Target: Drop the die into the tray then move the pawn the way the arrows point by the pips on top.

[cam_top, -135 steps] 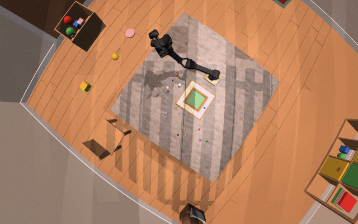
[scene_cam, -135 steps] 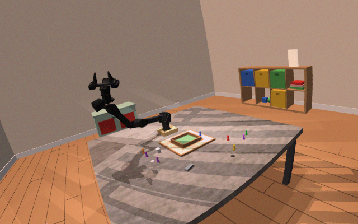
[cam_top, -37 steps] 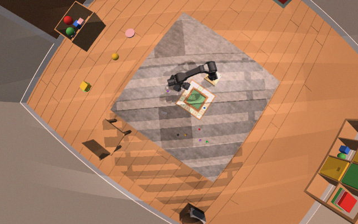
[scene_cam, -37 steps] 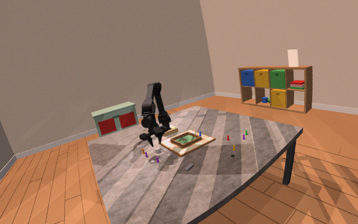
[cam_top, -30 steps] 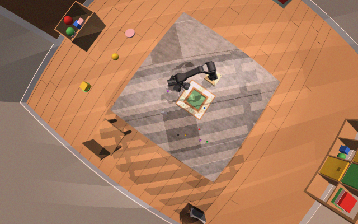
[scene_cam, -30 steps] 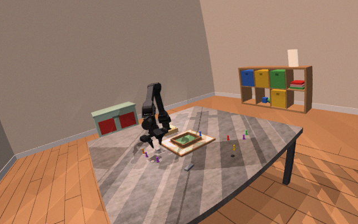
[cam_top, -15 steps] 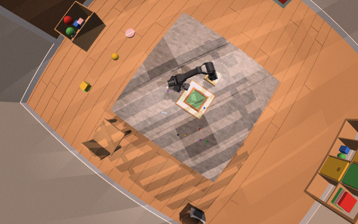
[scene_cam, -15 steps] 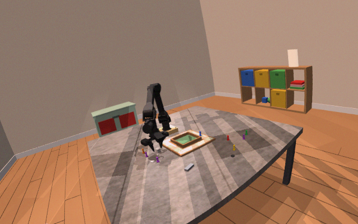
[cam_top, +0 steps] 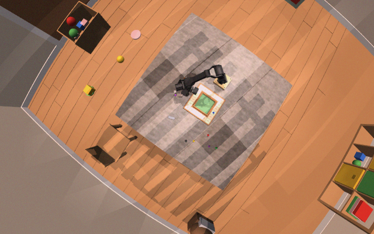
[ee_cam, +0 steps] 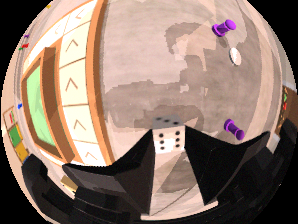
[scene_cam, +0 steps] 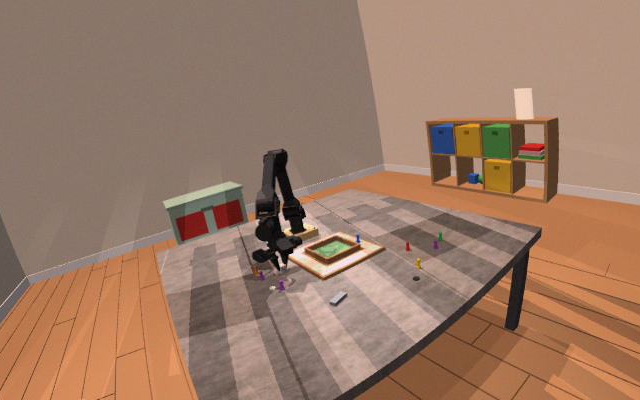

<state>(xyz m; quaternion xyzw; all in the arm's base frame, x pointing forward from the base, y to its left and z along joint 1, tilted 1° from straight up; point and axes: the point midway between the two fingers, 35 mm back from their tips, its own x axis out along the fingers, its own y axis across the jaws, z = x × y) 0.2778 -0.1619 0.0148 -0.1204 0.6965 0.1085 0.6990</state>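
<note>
The blue pawn is 32 cm to the left of my gripper tip, 2 cm above it and 1 cm behind it. Round my gripper tip: white disc: 10 cm ahead, 7 cm to the right, 1 cm below; white die: right at my gripper tip; orange pawn: 9 cm to the right, 5 cm behind, 1 cm above.
</note>
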